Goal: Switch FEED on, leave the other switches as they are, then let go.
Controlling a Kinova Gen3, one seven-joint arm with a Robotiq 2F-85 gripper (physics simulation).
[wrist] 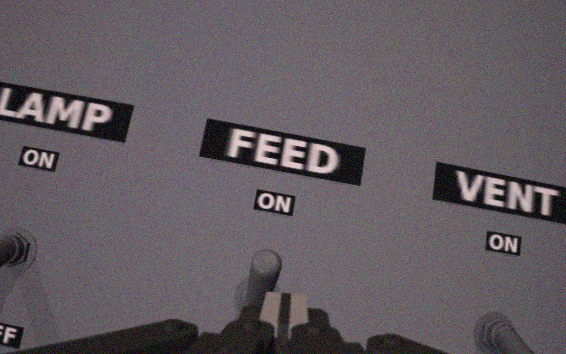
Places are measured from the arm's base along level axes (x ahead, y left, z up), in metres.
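Where they show: gripper, fingertip midpoint: (284, 321).
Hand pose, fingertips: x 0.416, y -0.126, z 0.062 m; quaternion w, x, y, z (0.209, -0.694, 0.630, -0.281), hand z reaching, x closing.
Things, the pixels of their top centre, and the offset from my fingertips. "pt": a spot on its surface instead.
- FEED switch lever, surface spot: (264, 272) pt dy +0.009, dx +0.020, dz -0.005 m
- FEED label, middle of its top: (284, 145) dy +0.009, dx +0.095, dz -0.012 m
- LAMP lever, surface spot: (7, 250) pt dy +0.124, dx +0.025, dz -0.038 m
- VENT lever, surface spot: (511, 341) pt dy -0.107, dx +0.021, dz -0.033 m
The FEED switch lever (264, 272) is at the lower middle of the wrist view, under the FEED label (282, 152) and its ON label (274, 202). Its rounded tip stands above its base in the view, tilted toward ON. My gripper (284, 321) is shut and empty, its pale fingertips just below and right of the lever's tip, overlapping the lower lever in the view. Whether they touch it I cannot tell. The fingers hide part of the lever's base and the area below.
The LAMP lever (7, 250) at the left edge points down-left, toward its OFF label (10, 335). The VENT lever (511, 341) at the lower right points down-right, partly cut off. The grey panel (300, 60) extends above the labels.
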